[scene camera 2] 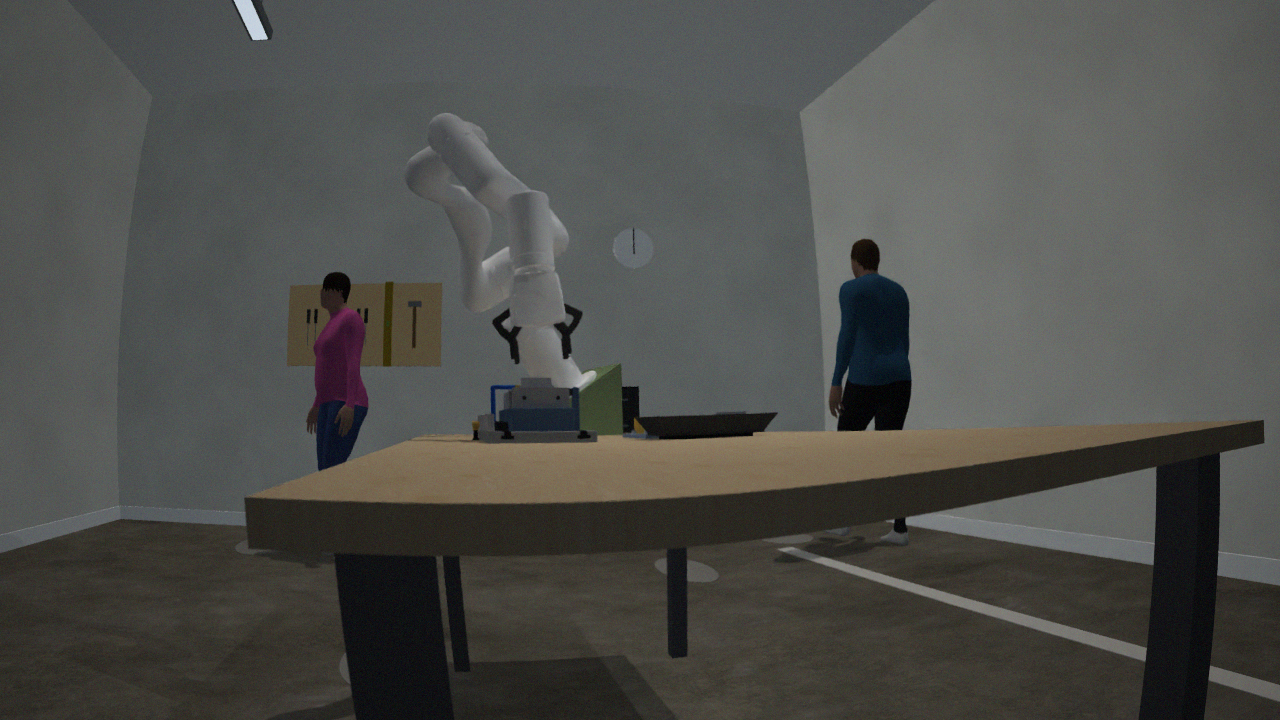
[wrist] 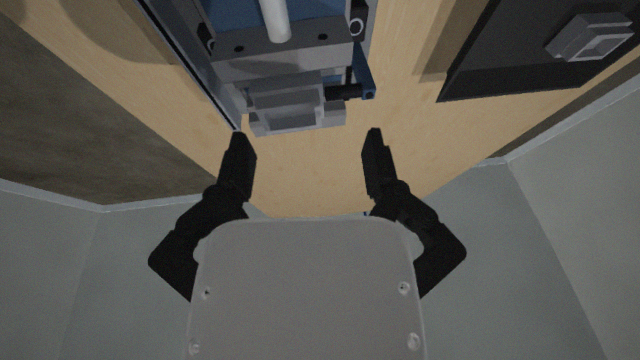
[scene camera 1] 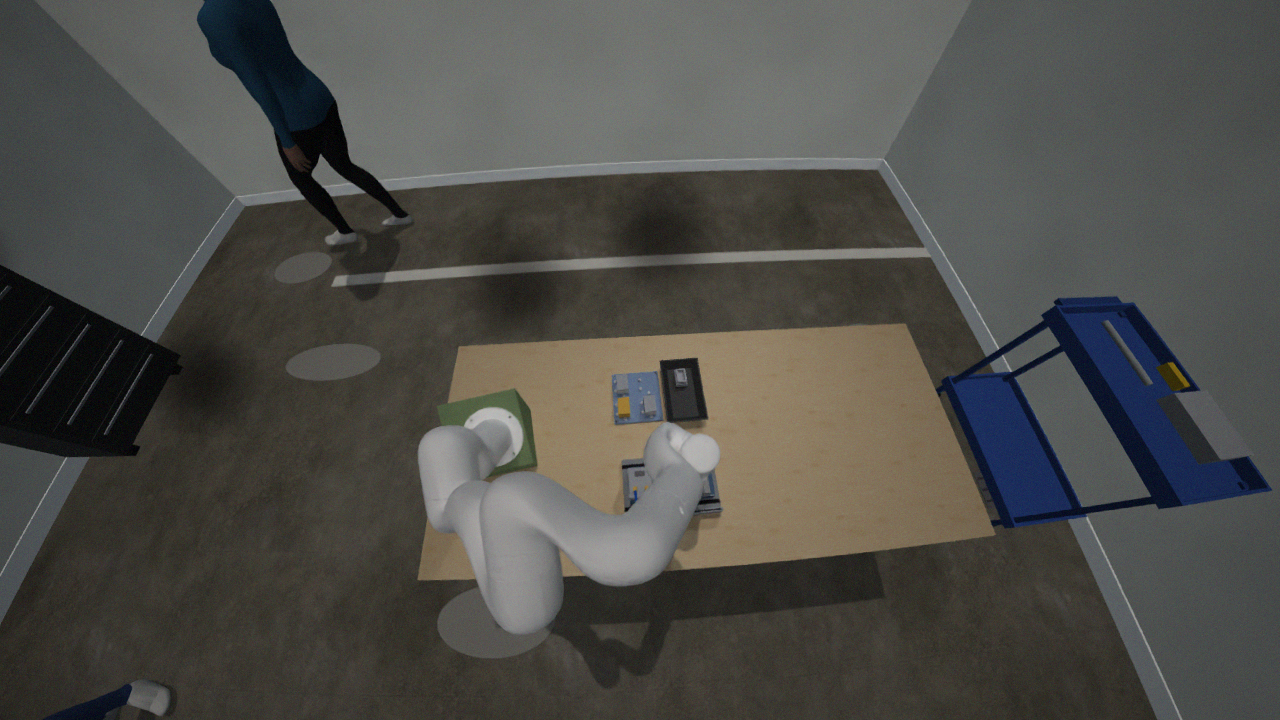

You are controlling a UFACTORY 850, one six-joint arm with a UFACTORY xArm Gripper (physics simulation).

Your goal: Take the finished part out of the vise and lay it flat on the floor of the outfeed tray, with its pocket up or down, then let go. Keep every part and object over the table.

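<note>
The finished part [wrist: 289, 100] is a grey block with its pocket up, at the near end of the vise [wrist: 280, 59] [scene camera 2: 538, 419] [scene camera 1: 633, 503]. In scene camera 2, a grey block [scene camera 2: 537, 382] shows on top of the vise. My gripper [scene camera 2: 540, 358] [wrist: 307, 142] is open and empty, fingers pointing down, a little above the vise and the part. In scene camera 1 the arm hides the gripper and much of the vise. The black outfeed tray [scene camera 1: 685, 408] [scene camera 2: 702, 426] [wrist: 505, 80] lies beside the vise. Another grey pocketed part [scene camera 1: 681, 377] [wrist: 590, 37] lies in it.
A blue plate [scene camera 1: 633, 414] with grey blocks and a yellow block [scene camera 1: 623, 408] lies next to the tray. A vise handle [wrist: 364, 75] stands beside the part. The green arm base [scene camera 1: 521, 447] stands on the wooden table [scene camera 1: 832, 429]. A blue cart [scene camera 1: 1011, 447] stands past the table's end.
</note>
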